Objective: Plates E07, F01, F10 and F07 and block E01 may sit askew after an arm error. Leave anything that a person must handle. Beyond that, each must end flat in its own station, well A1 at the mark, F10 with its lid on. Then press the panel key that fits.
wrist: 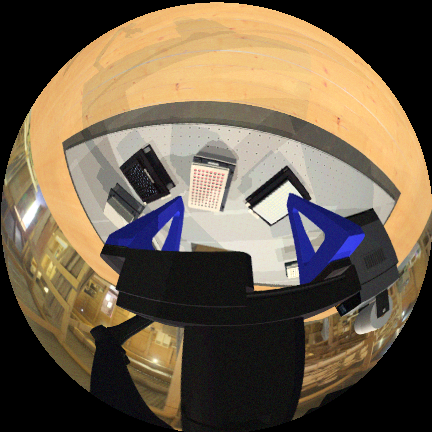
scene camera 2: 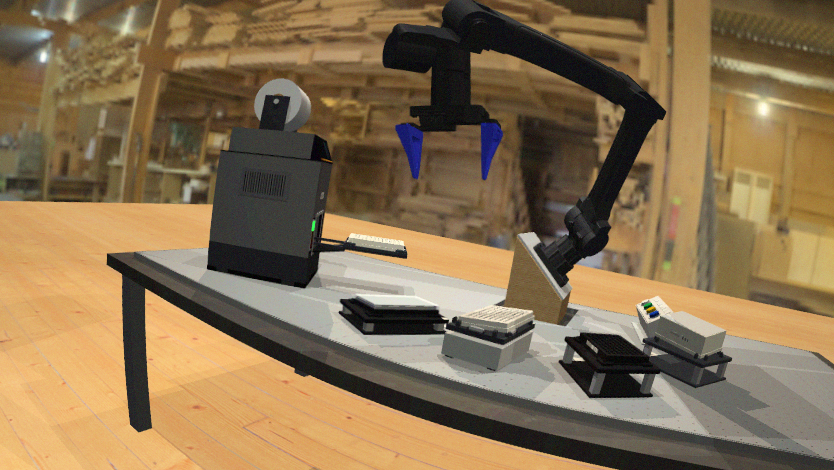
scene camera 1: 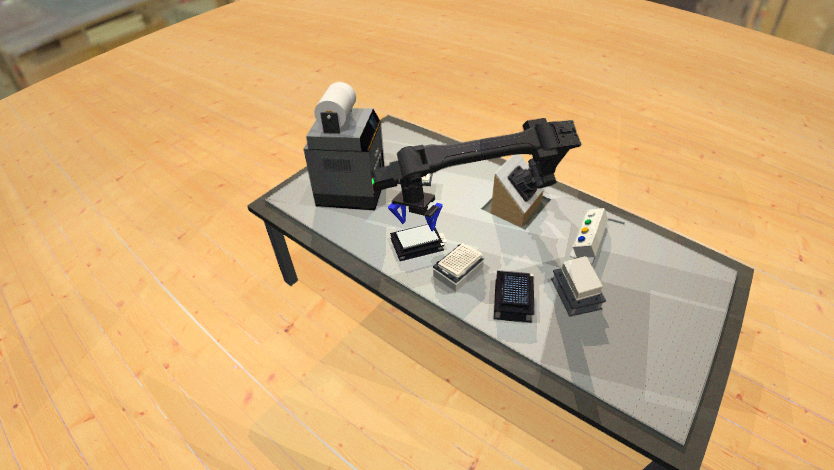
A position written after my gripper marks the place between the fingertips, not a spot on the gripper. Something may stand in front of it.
My gripper [scene camera 2: 449, 179] is open and holds nothing. I also see a dark plate with blue wells [scene camera 2: 610, 348], a white plate with red wells [scene camera 2: 503, 319] and a button box [scene camera 2: 649, 311].
The dark plate with blue wells shows as well in the wrist view [wrist: 136, 173] and in scene camera 1 [scene camera 1: 515, 287]. The white plate with red wells shows as well in the wrist view [wrist: 207, 181] and in scene camera 1 [scene camera 1: 462, 258]. My gripper also shows in the wrist view [wrist: 236, 198] and in scene camera 1 [scene camera 1: 418, 226].
